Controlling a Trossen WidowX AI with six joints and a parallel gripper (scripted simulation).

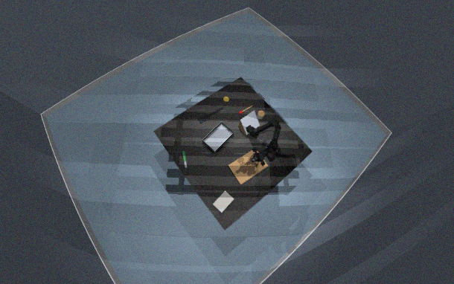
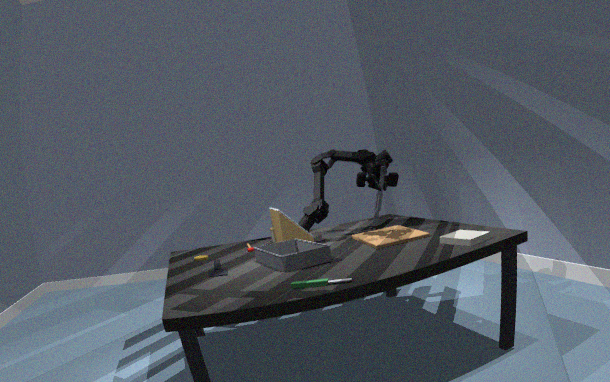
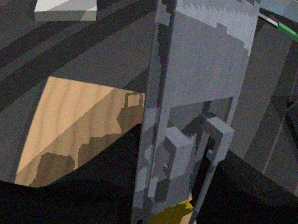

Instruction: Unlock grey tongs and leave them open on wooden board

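My gripper tip is 3 cm past the yellow lock piece and 1 cm below it. The rest, counted from my gripper tip: white block: 42 cm ahead, 14 cm to the left, 19 cm below; grey roasting tin: 6 cm ahead, 44 cm to the right, 18 cm below; wooden board: 1 cm behind, 1 cm to the left, 20 cm below.
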